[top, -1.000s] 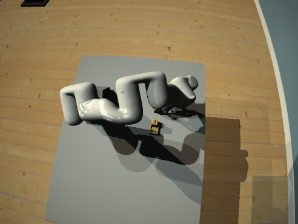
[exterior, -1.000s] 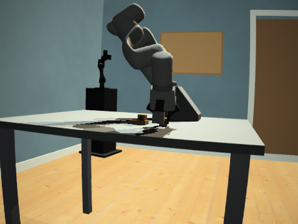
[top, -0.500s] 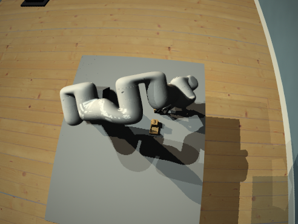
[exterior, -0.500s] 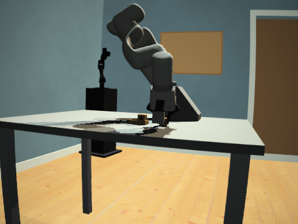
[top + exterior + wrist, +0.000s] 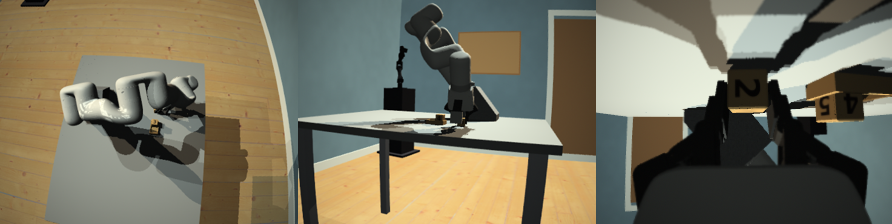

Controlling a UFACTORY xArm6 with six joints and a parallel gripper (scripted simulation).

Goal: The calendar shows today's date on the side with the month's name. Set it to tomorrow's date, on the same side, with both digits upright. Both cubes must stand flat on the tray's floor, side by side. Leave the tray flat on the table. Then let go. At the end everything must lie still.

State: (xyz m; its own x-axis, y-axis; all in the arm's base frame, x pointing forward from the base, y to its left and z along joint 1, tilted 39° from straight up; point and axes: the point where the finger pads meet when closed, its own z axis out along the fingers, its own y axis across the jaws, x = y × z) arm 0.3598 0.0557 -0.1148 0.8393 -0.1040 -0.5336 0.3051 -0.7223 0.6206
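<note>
Right now the wooden number cube is 1 cm behind my hand and 2 cm below it. Round my hand: wooden calendar tray 11 cm to the right, 2 cm below.
</note>
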